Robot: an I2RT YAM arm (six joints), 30 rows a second.
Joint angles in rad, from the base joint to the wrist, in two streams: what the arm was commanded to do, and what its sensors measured. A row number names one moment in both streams.
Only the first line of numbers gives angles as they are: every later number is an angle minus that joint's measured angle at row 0.
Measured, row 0: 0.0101 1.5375 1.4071 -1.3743 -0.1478 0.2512
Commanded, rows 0 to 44: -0.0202 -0.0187 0.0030 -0.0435 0.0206 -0.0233; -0.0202 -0.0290 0.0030 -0.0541 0.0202 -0.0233; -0.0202 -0.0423 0.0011 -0.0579 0.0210 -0.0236; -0.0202 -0.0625 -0.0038 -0.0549 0.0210 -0.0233; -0.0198 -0.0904 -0.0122 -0.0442 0.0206 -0.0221; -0.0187 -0.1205 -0.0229 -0.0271 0.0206 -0.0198; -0.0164 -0.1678 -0.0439 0.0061 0.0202 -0.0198; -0.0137 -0.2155 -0.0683 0.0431 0.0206 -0.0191; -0.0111 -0.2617 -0.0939 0.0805 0.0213 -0.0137; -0.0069 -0.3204 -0.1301 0.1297 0.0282 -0.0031; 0.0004 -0.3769 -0.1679 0.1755 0.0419 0.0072; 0.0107 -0.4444 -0.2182 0.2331 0.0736 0.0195; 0.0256 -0.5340 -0.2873 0.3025 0.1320 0.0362; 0.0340 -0.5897 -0.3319 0.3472 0.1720 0.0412; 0.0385 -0.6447 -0.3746 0.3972 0.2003 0.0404; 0.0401 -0.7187 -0.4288 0.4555 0.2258 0.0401; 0.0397 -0.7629 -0.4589 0.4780 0.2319 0.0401; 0.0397 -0.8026 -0.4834 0.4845 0.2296 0.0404; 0.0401 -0.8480 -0.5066 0.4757 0.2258 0.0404; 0.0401 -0.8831 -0.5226 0.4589 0.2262 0.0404; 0.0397 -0.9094 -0.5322 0.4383 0.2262 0.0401; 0.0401 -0.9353 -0.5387 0.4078 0.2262 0.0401; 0.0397 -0.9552 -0.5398 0.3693 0.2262 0.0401; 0.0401 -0.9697 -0.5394 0.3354 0.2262 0.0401; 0.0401 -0.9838 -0.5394 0.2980 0.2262 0.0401; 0.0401 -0.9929 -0.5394 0.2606 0.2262 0.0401; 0.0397 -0.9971 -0.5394 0.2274 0.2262 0.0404; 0.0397 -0.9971 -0.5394 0.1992 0.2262 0.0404; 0.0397 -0.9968 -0.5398 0.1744 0.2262 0.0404; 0.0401 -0.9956 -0.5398 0.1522 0.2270 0.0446; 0.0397 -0.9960 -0.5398 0.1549 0.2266 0.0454; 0.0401 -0.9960 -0.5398 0.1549 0.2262 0.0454; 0.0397 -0.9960 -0.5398 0.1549 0.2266 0.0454; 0.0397 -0.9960 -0.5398 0.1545 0.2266 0.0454; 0.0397 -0.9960 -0.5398 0.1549 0.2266 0.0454; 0.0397 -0.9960 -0.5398 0.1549 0.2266 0.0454; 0.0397 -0.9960 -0.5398 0.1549 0.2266 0.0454; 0.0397 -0.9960 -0.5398 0.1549 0.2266 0.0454; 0.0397 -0.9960 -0.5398 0.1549 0.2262 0.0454; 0.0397 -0.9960 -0.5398 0.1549 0.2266 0.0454; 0.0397 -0.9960 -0.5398 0.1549 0.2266 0.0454; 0.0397 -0.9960 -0.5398 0.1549 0.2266 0.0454; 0.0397 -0.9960 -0.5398 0.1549 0.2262 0.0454; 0.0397 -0.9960 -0.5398 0.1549 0.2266 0.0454; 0.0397 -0.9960 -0.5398 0.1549 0.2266 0.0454
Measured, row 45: 0.0332 -0.9937 -0.5341 0.1568 0.2125 0.0305
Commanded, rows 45 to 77: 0.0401 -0.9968 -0.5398 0.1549 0.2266 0.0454; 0.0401 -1.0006 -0.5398 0.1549 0.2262 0.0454; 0.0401 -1.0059 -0.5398 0.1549 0.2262 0.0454; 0.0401 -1.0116 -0.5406 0.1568 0.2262 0.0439; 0.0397 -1.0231 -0.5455 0.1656 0.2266 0.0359; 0.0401 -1.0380 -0.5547 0.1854 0.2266 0.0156; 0.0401 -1.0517 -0.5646 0.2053 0.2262 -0.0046; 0.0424 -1.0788 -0.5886 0.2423 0.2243 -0.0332; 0.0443 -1.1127 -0.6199 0.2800 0.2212 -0.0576; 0.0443 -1.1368 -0.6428 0.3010 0.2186 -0.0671; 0.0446 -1.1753 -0.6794 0.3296 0.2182 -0.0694; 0.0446 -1.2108 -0.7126 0.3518 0.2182 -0.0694; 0.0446 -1.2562 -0.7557 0.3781 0.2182 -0.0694; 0.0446 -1.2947 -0.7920 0.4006 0.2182 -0.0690; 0.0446 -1.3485 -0.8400 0.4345 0.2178 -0.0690; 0.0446 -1.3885 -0.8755 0.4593 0.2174 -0.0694; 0.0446 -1.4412 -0.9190 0.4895 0.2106 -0.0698; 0.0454 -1.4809 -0.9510 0.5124 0.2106 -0.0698; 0.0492 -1.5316 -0.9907 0.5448 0.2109 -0.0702; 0.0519 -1.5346 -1.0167 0.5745 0.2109 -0.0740; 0.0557 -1.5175 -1.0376 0.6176 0.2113 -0.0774; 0.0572 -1.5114 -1.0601 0.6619 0.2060 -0.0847; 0.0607 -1.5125 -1.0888 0.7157 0.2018 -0.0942; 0.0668 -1.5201 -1.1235 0.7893 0.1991 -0.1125; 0.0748 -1.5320 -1.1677 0.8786 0.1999 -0.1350; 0.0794 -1.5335 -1.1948 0.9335 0.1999 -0.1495; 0.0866 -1.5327 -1.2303 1.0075 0.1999 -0.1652; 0.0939 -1.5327 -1.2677 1.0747 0.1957 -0.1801; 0.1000 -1.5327 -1.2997 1.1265 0.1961 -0.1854; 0.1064 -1.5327 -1.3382 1.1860 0.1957 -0.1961; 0.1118 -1.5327 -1.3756 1.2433 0.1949 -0.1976; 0.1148 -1.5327 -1.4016 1.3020 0.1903 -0.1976; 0.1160 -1.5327 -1.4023 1.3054 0.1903 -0.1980
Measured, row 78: 0.0969 -1.5266 -1.3566 1.2677 0.1991 -0.1572
